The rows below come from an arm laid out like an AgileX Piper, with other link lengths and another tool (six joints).
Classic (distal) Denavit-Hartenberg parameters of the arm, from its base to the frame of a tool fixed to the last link. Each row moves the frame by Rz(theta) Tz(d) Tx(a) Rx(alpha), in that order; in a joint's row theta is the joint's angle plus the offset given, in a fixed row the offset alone. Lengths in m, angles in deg.
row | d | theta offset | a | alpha
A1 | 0.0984 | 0 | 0 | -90
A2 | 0 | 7.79 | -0.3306 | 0
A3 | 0 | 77.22 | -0.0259 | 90
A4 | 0.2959 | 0 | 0 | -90
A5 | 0 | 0 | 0 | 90
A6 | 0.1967 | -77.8 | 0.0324 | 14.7
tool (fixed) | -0.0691 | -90 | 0 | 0
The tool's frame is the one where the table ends.
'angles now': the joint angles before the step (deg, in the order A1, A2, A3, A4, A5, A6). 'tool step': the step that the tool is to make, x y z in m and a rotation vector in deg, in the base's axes. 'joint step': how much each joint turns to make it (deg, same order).
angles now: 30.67 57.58 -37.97 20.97 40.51 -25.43
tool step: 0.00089 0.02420 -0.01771 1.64 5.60 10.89
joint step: 0.01 5.41 -0.29 12.71 4.39 -16.06
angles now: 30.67 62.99 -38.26 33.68 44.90 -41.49
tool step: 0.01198 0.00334 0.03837 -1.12 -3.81 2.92
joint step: 0.00 0.00 -7.21 -4.21 4.87 0.89
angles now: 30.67 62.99 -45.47 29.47 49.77 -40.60
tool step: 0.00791 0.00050 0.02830 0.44 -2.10 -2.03
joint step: 0.01 0.00 -5.10 -3.05 1.71 4.28
